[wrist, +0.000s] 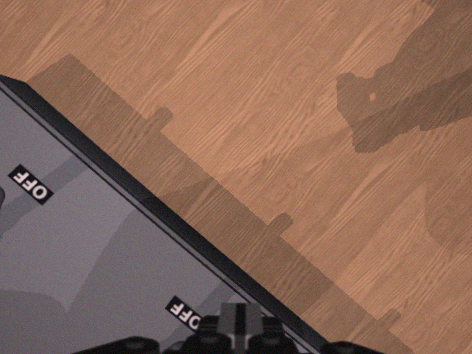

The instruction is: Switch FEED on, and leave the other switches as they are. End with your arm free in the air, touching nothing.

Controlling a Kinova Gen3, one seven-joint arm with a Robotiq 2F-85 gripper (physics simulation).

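Frame: origin at the arm's base, x back, y right, z up, level; metres.
Seen in the pictures: gripper, fingertip midpoint: (240, 329).
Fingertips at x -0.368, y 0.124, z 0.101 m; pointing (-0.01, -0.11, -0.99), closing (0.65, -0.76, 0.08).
Note:
A point is followed by its place in that frame.
The grey switch panel (115, 215) {z -0.019, x -0.397, y 0.189 m} with a black side edge fills the lower left of the wrist view. One OFF label (31, 184) {z -0.010, x -0.413, y 0.237 m} is at the far left, with a sliver of a dark rounded shape beside it at the frame's edge. A second OFF label (184, 313) {z -0.010, x -0.413, y 0.119 m} is at the bottom, partly covered by the gripper. My gripper (240, 329) {z 0.101, x -0.368, y 0.124 m} is shut and empty, over the panel's edge region beside this second label. The switch levers near the labels are cut off or hidden behind the gripper, and no FEED name shows. Whether the fingertips touch anything cannot be told.
The wooden table top (240, 65) {z -0.087, x -0.269, y 0.195 m} lies beyond the panel's black edge. The panel's shadow, with several short lever-shaped bumps, falls along that edge. The arm's shadow lies on the wood at the upper right.

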